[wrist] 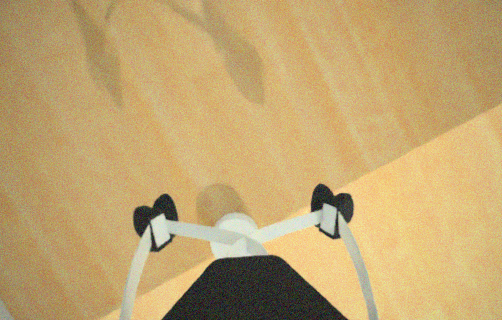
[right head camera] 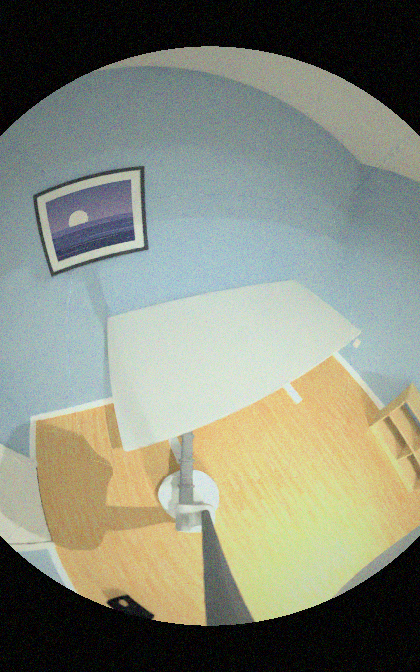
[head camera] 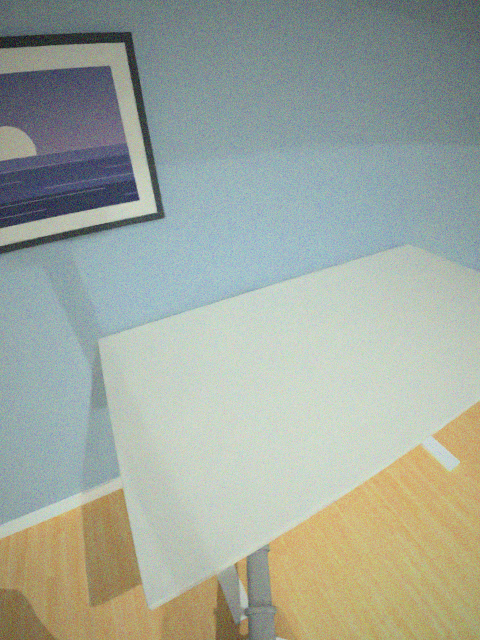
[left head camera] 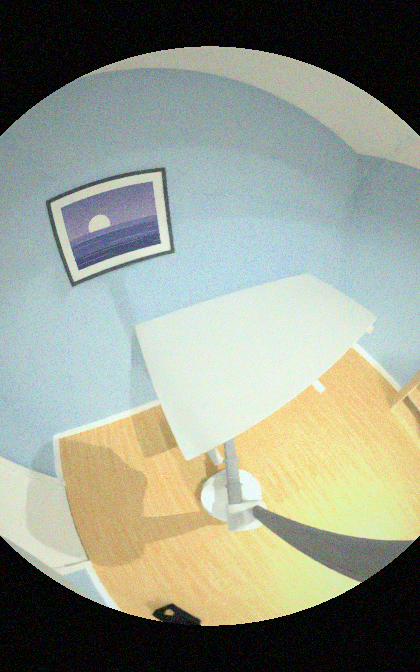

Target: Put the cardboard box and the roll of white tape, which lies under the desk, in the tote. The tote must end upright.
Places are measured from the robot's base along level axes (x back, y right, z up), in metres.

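Pixels of known places: gripper, fingertip midpoint: (wrist: 244, 206).
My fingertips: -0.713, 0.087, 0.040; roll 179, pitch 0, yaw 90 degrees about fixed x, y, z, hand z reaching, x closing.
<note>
Behind a point stands the place of what it marks, as x, y, z.
The roll of white tape (wrist: 234, 222) {-0.686, 0.076, -0.005} stands on the floor in the wrist view, low in the middle, partly hidden behind the gripper's pale bands. My gripper (wrist: 244, 206) {-0.713, 0.087, 0.040} is open, with its two black fingertips wide apart to the left and right of the roll in that view; I see no contact with it. The gripper's shadows fall on the floor farther up. The white desk (head camera: 289, 387) {-0.615, 0.115, 0.921} (left head camera: 250, 360) {-0.566, 0.101, 0.921} (right head camera: 215, 355) hides the gripper and the roll in the head views. The cardboard box and the tote do not show in these views.
My arm (head camera: 259, 584) {-0.291, 0.002, 0.458} (left head camera: 233, 470) {-0.164, 0.008, 0.460} (right head camera: 186, 465) reaches under the desk's front edge near its left corner. A wooden shelf unit (right head camera: 392, 464) stands at the right. A black object (left head camera: 182, 616) (right head camera: 135, 608) lies on the floor at the bottom left. A wall is behind the desk.
</note>
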